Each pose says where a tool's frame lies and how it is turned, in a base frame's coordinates. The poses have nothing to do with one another.
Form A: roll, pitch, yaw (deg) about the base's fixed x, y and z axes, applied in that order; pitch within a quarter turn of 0, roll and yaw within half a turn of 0; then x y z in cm.
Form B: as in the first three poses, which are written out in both.
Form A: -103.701 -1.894 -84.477 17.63 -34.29 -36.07
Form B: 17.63 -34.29 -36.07 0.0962 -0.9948 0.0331 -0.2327 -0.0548 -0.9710
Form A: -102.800 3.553 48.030 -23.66 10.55 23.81
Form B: -23.66 10.55 23.81 0.6675 0.7421 -0.0620 0.1243 -0.1931 -0.9733
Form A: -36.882 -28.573 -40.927 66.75 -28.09 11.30
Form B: 66.75 -28.09 11.30 0.6635 -0.5753 0.4783 0.7409 0.4163 -0.5271
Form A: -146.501 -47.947 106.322 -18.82 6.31 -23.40
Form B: -18.82 6.31 -23.40 -0.1882 0.6428 0.7425 0.6851 0.6277 -0.3697
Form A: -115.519 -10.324 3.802 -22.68 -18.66 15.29
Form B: -22.68 -18.66 15.29 0.9816 0.0652 0.1792 0.1899 -0.4191 -0.8878
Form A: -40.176 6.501 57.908 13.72 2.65 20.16
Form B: 13.72 2.65 20.16 0.5279 0.8417 -0.1132 -0.6861 0.3441 -0.6410
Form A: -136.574 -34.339 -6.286 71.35 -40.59 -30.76
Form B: 71.35 -40.59 -30.76 0.8208 -0.0904 0.5641 0.3059 -0.7644 -0.5676
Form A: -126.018 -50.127 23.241 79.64 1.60 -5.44
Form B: 79.64 1.60 -5.44 0.5891 0.2530 0.7675 0.8024 -0.2954 -0.5185
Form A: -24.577 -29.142 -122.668 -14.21 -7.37 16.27
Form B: -14.21 -7.37 16.27 -0.4714 -0.7353 0.4870 0.6562 -0.6614 -0.3633
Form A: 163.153 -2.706 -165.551 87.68 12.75 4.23
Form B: 87.68 12.75 4.23 -0.9673 -0.2492 0.0472 -0.2256 0.9302 0.2895
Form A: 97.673 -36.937 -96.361 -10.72 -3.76 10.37
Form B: -10.72 -3.76 10.37 -0.0886 -0.7944 0.6009 -0.0667 0.6067 0.7921
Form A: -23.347 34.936 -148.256 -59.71 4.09 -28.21
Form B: -59.71 4.09 -28.21 -0.6972 -0.4313 -0.5727 0.6760 -0.6614 -0.3249
